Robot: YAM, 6 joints.
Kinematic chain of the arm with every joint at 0, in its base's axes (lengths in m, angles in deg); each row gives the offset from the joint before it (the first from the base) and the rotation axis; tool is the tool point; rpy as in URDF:
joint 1: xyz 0 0 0.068 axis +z
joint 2: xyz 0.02 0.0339 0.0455 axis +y
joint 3: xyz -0.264 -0.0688 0 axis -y
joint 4: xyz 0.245 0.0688 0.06 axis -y
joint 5: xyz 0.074 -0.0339 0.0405 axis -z
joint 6: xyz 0.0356 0 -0.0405 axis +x
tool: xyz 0 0 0 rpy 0 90 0
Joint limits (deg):
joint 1: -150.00..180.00
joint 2: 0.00..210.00
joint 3: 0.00..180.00
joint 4: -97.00..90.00
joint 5: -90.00..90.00
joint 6: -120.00..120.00
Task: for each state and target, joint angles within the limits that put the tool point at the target. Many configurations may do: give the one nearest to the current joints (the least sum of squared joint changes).
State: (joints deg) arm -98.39 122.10 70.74 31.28 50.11 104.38
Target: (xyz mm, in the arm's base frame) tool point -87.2 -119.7 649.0
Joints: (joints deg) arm -115.43 74.78 109.07 39.97 50.22 104.38
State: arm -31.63 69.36 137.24 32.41 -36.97 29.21
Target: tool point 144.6 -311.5 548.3
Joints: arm -68.60 92.86 104.95 24.41 -36.04 29.21
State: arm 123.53 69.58 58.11 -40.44 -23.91 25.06
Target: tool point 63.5 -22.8 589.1
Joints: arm 162.17 35.86 101.91 -24.48 -3.65 25.06
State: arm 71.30 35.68 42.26 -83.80 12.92 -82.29
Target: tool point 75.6 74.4 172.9
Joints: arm 50.68 54.19 29.63 -69.62 18.58 -82.29
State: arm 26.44 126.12 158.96 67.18 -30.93 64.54
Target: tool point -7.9 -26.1 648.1
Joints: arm 58.13 103.39 180.00 89.82 11.46 64.54
